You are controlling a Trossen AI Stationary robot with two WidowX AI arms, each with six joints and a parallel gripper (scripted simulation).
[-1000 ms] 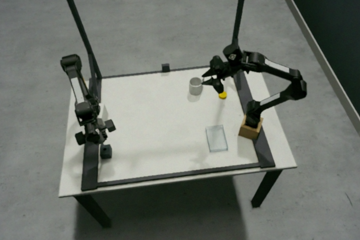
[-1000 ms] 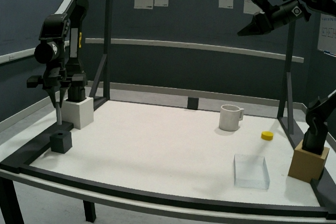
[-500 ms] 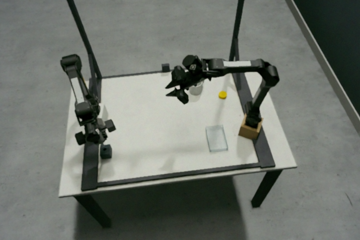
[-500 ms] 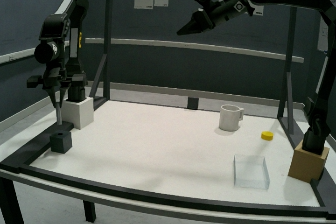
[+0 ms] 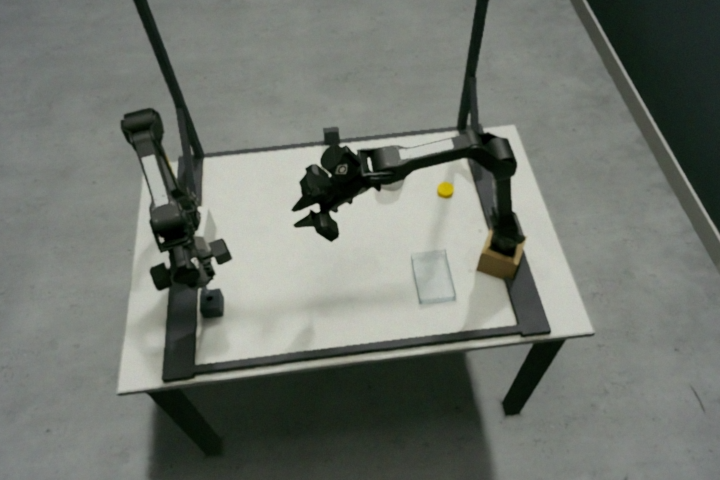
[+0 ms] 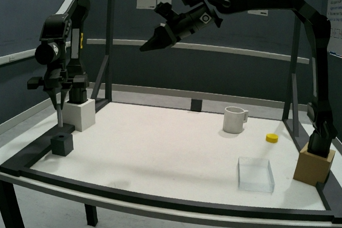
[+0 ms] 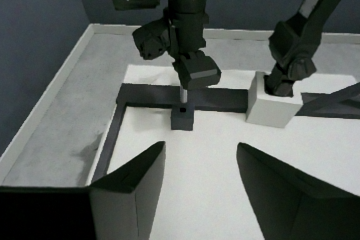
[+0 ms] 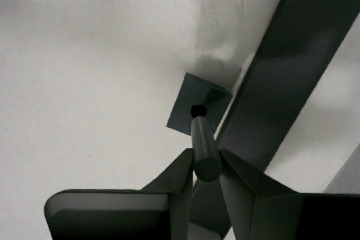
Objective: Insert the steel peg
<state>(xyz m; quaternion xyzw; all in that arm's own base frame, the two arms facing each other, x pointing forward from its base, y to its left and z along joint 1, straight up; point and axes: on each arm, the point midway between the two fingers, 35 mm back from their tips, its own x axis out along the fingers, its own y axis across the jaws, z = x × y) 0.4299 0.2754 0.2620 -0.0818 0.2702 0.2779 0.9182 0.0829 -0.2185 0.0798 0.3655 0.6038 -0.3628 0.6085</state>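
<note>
My right hand is 50 mm above the steel peg. The rest, counted from my right hand: white mug: 480 mm behind, 450 mm to the left, 140 mm below; clear box: 590 mm to the left, 170 mm below, 140 mm behind; dark block: 140 mm below.
</note>
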